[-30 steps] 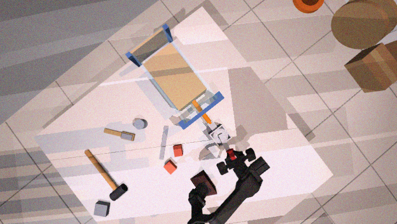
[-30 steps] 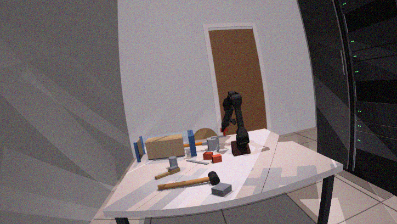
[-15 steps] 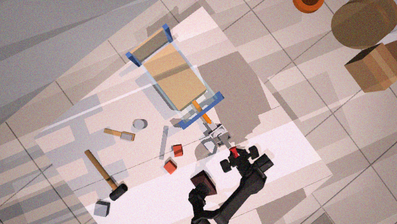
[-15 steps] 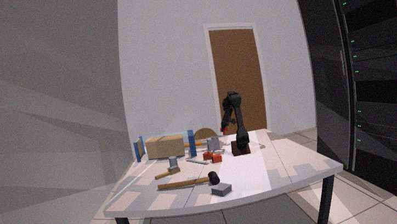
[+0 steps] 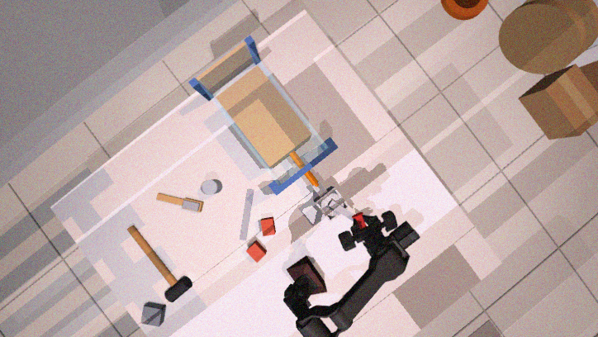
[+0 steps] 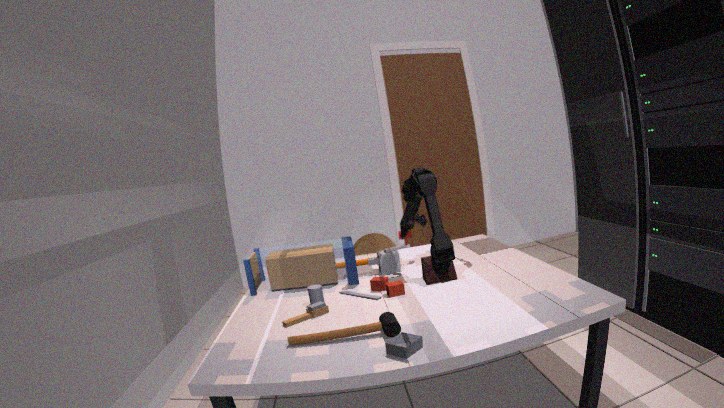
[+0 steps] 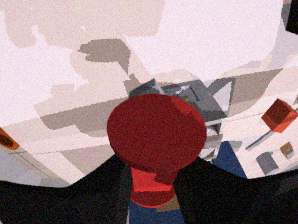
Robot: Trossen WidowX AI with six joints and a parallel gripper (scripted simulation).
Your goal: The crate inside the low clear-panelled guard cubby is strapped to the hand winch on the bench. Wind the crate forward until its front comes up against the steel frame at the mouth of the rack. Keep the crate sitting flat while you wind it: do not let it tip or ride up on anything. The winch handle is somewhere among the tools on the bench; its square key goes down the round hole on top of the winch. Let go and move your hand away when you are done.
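Now: the grey crank bar 2 cm ahead of my gripper tip, 2 cm to the left of it and 3 cm below it. Also, from my gripper tip: grey winch (7 cm ahead, 3 cm to the left, 10 cm below); then red knob (1 cm behind); then blue steel frame (24 cm ahead, 2 cm to the left, 2 cm below).
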